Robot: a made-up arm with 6 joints. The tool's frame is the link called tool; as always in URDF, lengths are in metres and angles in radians. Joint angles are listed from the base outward.
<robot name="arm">
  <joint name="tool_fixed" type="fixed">
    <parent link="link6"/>
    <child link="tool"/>
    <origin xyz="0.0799 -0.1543 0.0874"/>
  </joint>
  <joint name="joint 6" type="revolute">
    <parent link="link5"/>
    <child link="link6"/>
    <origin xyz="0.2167 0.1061 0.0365"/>
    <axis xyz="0 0 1"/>
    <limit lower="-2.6" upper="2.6"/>
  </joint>
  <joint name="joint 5" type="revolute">
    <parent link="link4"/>
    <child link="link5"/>
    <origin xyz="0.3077 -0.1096 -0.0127"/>
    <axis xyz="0 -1 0"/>
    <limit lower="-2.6" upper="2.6"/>
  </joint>
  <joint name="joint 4" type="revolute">
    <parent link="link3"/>
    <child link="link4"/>
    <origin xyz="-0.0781 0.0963 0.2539"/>
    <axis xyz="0 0 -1"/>
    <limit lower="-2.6" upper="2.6"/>
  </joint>
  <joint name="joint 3" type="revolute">
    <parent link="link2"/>
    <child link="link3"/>
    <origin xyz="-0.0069 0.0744 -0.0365"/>
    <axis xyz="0 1 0"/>
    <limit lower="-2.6" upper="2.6"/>
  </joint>
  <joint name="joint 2" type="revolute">
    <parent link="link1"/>
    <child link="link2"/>
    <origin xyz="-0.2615 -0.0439 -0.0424"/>
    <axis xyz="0 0 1"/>
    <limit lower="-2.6" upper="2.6"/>
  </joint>
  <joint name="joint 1" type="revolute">
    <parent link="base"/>
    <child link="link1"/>
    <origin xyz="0 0 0.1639"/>
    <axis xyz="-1 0 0"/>
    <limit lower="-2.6" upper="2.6"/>
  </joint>
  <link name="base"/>
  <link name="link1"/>
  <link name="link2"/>
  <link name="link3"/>
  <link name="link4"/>
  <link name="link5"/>
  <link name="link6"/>
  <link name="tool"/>
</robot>
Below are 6 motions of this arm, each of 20 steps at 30 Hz.
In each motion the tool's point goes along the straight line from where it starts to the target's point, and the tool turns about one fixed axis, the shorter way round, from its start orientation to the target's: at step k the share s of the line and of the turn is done. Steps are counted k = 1, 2, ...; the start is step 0. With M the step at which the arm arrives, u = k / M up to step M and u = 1 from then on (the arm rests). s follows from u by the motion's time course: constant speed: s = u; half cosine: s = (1 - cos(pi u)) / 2; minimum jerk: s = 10 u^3 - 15 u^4 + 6 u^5.
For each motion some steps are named. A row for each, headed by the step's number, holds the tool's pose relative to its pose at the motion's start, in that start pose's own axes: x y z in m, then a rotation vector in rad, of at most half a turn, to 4 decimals.
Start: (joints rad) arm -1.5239 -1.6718 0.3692 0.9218 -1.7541 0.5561
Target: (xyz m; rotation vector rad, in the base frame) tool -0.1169 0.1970 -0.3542 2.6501 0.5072 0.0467
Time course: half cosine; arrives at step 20
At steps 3, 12, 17, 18, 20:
3: 0.0082 0.0299 -0.0041 -0.0786 0.0173 0.0411
12: 0.0985 0.3589 -0.0492 -0.9435 0.2078 0.4940
17: 0.1423 0.5184 -0.0711 -1.3629 0.3001 0.7136
18: 0.1468 0.5349 -0.0733 -1.4062 0.3096 0.7363
20: 0.1505 0.5483 -0.0751 -1.4415 0.3174 0.7548

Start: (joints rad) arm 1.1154 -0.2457 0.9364 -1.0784 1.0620 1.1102
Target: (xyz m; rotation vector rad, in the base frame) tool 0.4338 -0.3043 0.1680 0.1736 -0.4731 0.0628
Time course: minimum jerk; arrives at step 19
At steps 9, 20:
9: -0.2980 -0.0245 0.0228 -0.0097 -0.2879 -0.6597
20: -0.6612 -0.0543 0.0505 -0.0215 -0.6388 -1.4636

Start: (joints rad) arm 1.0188 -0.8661 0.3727 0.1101 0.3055 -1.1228
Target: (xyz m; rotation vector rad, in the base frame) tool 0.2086 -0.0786 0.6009 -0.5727 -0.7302 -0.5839
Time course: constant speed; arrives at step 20
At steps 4, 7, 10, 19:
4: -0.0120 0.0444 -0.0010 0.1150 0.0227 0.2394
7: -0.0211 0.0777 -0.0018 0.2013 0.0397 0.4190
10: -0.0301 0.1109 -0.0026 0.2876 0.0567 0.5985
19: -0.0572 0.2108 -0.0049 0.5465 0.1078 1.1372

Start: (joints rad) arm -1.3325 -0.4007 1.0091 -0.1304 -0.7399 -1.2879
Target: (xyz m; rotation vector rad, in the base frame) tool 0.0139 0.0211 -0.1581 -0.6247 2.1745 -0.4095
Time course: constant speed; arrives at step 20
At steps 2, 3, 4, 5, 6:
2: 0.0160 -0.0230 -0.0124 0.0103 0.0358 -0.0753
3: 0.0240 -0.0345 -0.0187 0.0154 0.0537 -0.1130
4: 0.0320 -0.0460 -0.0249 0.0206 0.0716 -0.1506
5: 0.0400 -0.0575 -0.0311 0.0257 0.0895 -0.1883
6: 0.0480 -0.0690 -0.0373 0.0309 0.1074 -0.2259

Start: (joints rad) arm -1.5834 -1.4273 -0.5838 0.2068 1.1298 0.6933
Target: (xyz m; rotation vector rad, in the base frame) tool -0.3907 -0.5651 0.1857 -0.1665 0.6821 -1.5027
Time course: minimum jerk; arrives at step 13
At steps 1, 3, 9, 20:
1: -0.0004 -0.0004 -0.0003 -0.0014 0.0023 -0.0021
3: -0.0088 -0.0077 -0.0063 -0.0298 0.0485 -0.0430
9: -0.0860 -0.0751 -0.0616 -0.2927 0.4761 -0.4214
20: -0.1040 -0.0909 -0.0745 -0.3541 0.5760 -0.5099

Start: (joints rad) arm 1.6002 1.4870 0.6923 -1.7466 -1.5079 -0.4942
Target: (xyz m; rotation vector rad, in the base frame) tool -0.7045 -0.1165 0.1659 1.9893 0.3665 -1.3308
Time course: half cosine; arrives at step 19
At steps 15, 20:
15: 0.0262 0.0317 -0.1766 -0.2228 0.9145 -1.2207
20: 0.0293 0.0355 -0.1974 -0.2491 1.0223 -1.3646

